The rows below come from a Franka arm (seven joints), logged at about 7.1 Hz.
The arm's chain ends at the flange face. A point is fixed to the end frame.
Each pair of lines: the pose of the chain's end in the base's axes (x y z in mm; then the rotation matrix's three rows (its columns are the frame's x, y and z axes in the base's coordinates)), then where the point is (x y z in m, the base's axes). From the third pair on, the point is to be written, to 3 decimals.
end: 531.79 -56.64 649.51; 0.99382 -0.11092 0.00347; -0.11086 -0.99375 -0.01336; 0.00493 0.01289 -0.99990
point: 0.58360 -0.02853 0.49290
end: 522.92 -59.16 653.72; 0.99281 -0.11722 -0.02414; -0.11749 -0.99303 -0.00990; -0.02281 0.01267 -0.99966
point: 0.57059 -0.03085 0.49584
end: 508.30 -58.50 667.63; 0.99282 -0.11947 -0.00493; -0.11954 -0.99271 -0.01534; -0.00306 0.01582 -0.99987
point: 0.559 -0.031 0.511
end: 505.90 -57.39 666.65; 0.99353 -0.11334 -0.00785; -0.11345 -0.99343 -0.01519; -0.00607 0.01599 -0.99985
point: 0.556 -0.030 0.509
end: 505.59 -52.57 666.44; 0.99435 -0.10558 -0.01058; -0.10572 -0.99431 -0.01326; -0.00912 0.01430 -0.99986
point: 0.555 -0.024 0.509
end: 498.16 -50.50 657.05; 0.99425 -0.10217 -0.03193; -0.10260 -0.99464 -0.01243; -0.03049 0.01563 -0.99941
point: 0.544 -0.022 0.499
